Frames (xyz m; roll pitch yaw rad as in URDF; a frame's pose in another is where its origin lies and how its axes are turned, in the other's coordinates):
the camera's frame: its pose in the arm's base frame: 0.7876 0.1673 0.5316 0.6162 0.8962 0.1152
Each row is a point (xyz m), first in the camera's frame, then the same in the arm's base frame.
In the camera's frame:
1: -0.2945 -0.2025 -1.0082
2: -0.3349 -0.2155 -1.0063
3: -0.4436 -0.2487 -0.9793
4: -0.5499 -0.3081 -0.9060
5: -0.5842 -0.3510 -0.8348
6: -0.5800 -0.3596 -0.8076
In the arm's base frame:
1: -0.1722 0.4764 0.1746
2: -0.2005 0.4614 0.2024
3: -0.2609 0.4114 0.2891
4: -0.2966 0.3158 0.3880
5: -0.2833 0.2407 0.4356
6: -0.2647 0.2200 0.4431

